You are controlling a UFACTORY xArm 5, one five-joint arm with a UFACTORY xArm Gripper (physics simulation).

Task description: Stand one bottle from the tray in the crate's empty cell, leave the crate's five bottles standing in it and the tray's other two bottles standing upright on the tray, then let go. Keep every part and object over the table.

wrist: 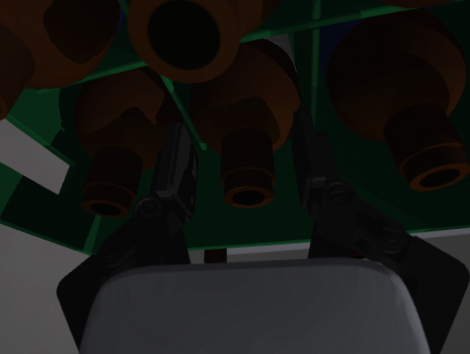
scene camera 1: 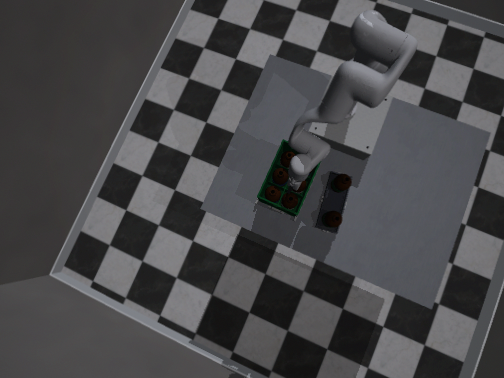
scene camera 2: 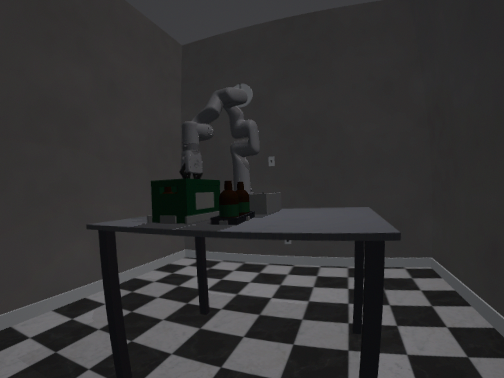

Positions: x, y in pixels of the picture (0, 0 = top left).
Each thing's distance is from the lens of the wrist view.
bottle (wrist: 245, 114): 14 cm
bottle (wrist: 120, 120): 16 cm
